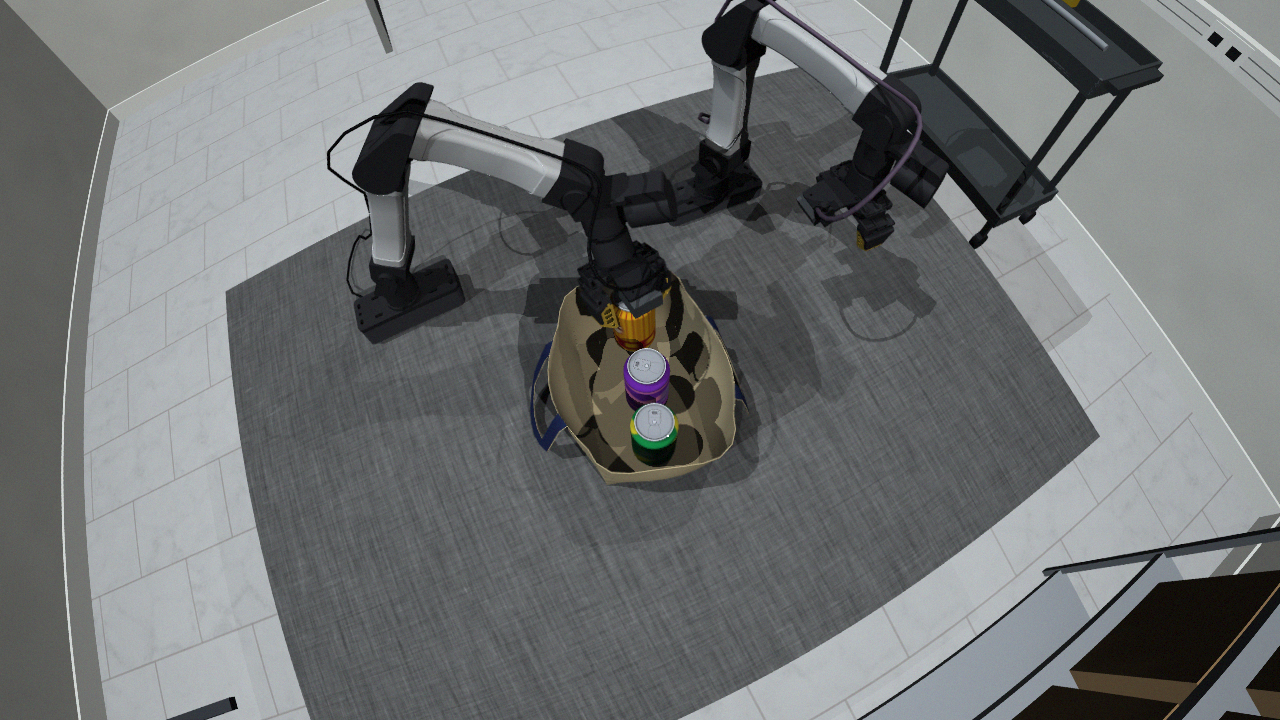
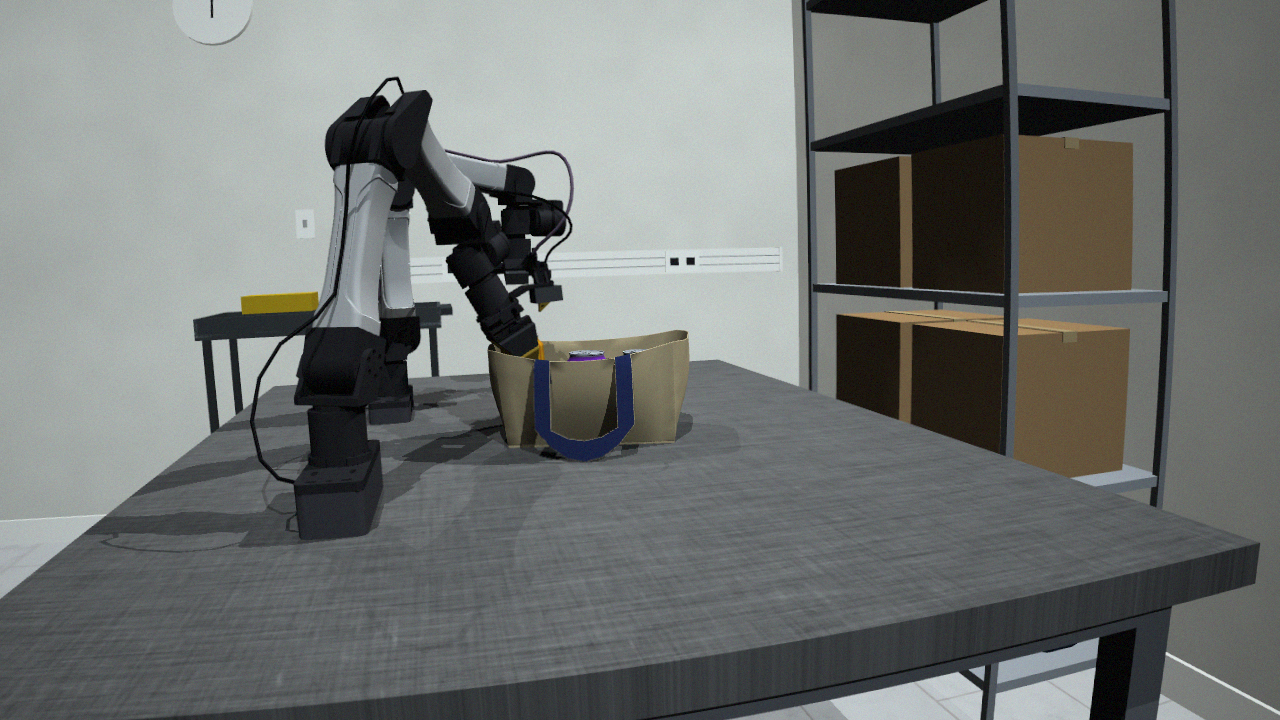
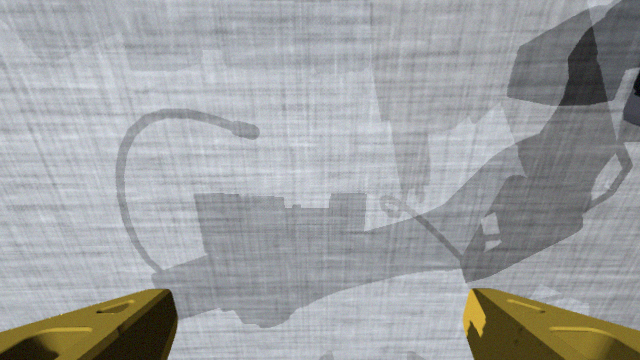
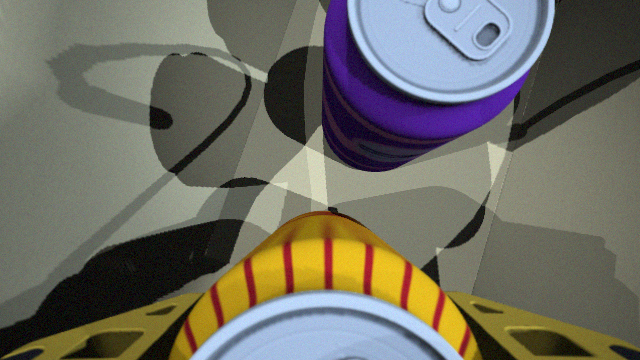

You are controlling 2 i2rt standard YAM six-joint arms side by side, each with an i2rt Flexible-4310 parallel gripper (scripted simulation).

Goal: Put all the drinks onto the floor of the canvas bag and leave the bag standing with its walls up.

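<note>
Canvas bag [image 2: 583, 410], [image 1: 710, 372], [image 4: 129, 129]. Left gripper [image 3: 320, 303]. Right gripper [image 2: 529, 363], [image 4: 323, 306].
</note>
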